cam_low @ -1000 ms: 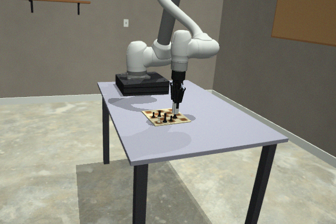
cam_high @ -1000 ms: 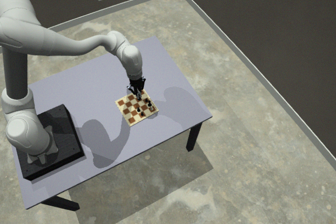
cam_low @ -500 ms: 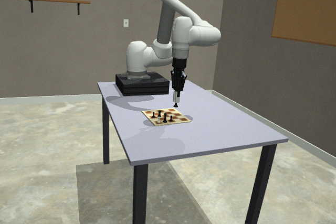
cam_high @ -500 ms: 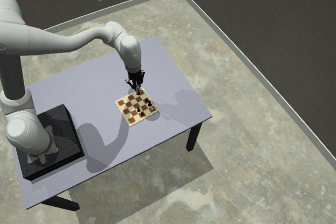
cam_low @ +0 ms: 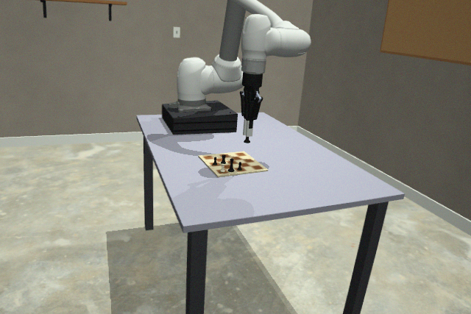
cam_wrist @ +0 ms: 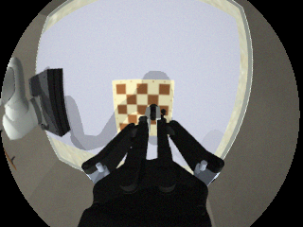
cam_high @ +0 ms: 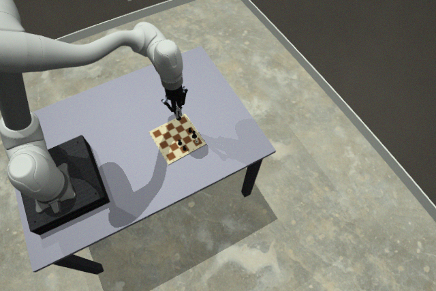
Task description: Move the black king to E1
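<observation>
The chessboard is 160 mm below my hand, 40 mm to the right of it and 40 mm behind it. From my hand the other things lie so: black king (30 mm below); then white piece (150 mm below, 110 mm to the right, 40 mm ahead).
</observation>
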